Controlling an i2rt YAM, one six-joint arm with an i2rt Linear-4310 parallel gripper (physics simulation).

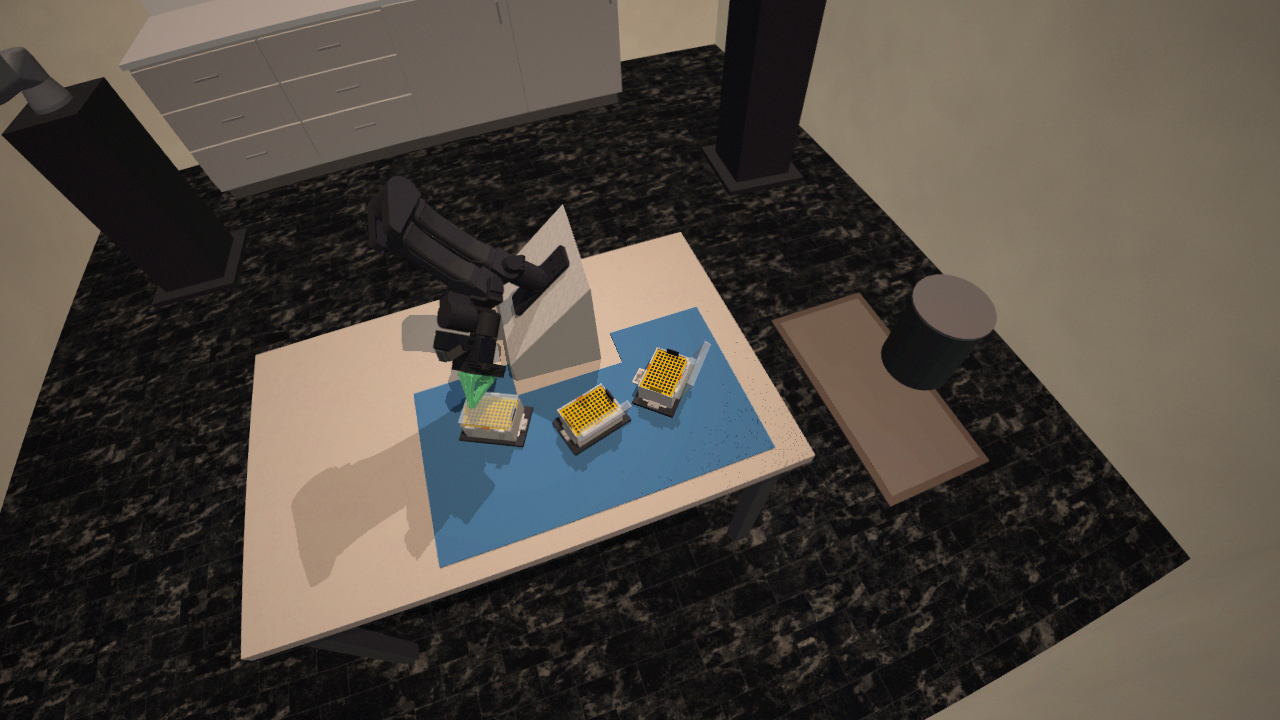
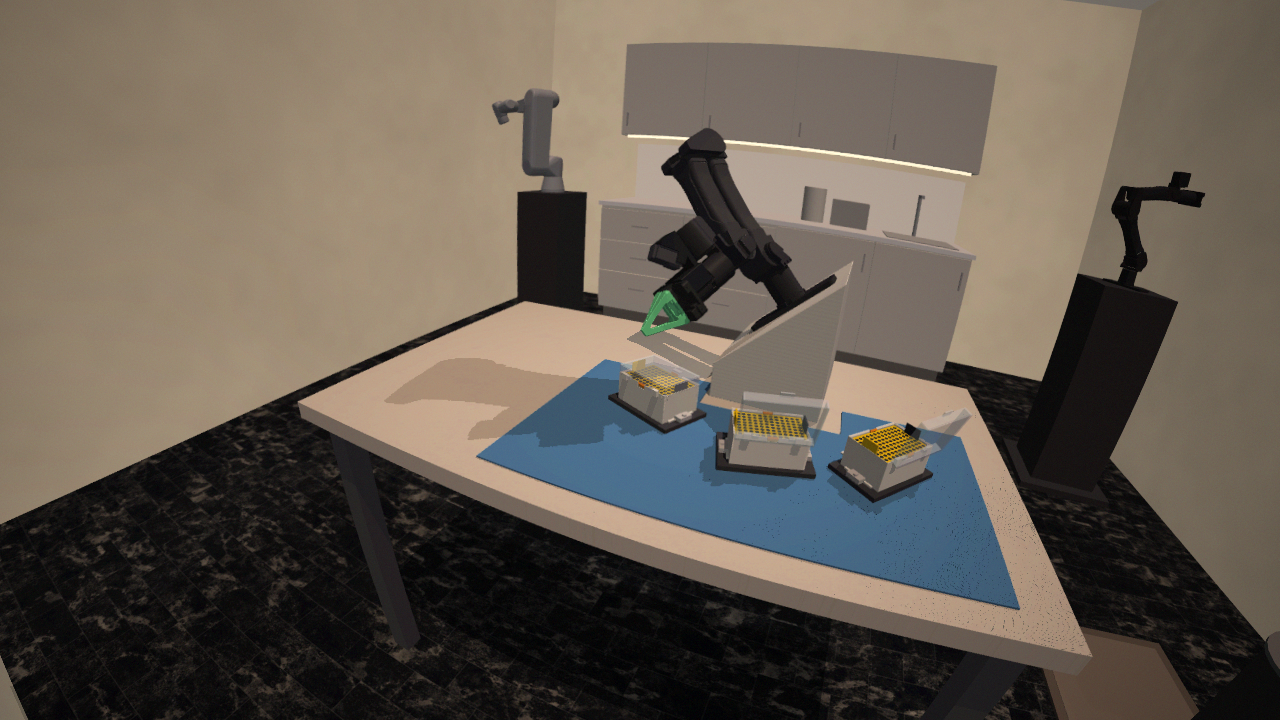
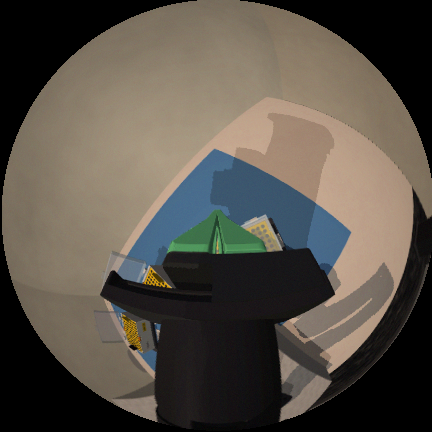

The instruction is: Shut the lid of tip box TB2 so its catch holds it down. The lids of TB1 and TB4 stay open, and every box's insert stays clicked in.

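Frame: origin at the arm's base, x ahead, y left, z up, level; millimetres.
Seen in the pictures: gripper, fingertip midpoint: [image 1: 471, 408] [image 2: 643, 333] [image 3: 216, 214]; arm's base, origin of the base link: [image 1: 541, 282] [image 2: 795, 304].
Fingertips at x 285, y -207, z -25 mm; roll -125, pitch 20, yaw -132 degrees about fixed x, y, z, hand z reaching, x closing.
Offsets run from my fingertips to a thing's middle. Level surfaces: height alone.
The left box @[47 mm back, 25 mm left, 113 mm down] [image 1: 494, 428] [image 2: 651, 404] [image 3: 262, 232] has its clear lid down over the yellow insert; whether the catch holds cannot be made out. Its label is unreadable, but it is the one with its lid down, so it fits TB2. The middle box @[25 mm ahead, 240 mm left, 88 mm down] [image 1: 588, 417] [image 2: 768, 447] [image 3: 156, 278] and the right box @[21 mm back, 435 mm left, 88 mm down] [image 1: 663, 376] [image 2: 878, 467] [image 3: 134, 332] have their clear lids open; which is TB1 or TB4 cannot be told. Their yellow inserts look seated. My gripper [image 1: 473, 405] [image 2: 644, 334] [image 3: 216, 214] is shut and empty, with its green fingertips above the left box, apart from its lid.
The boxes stand on dark bases on a blue mat @[152 mm down] [image 1: 572, 519] [image 2: 626, 483] [image 3: 185, 200]. The pale wedge-shaped arm mount [image 1: 559, 335] [image 2: 778, 362] stands behind the mat. The pale table @[155 mm down] [image 1: 313, 429] [image 2: 501, 349] [image 3: 350, 150] extends left of the mat.
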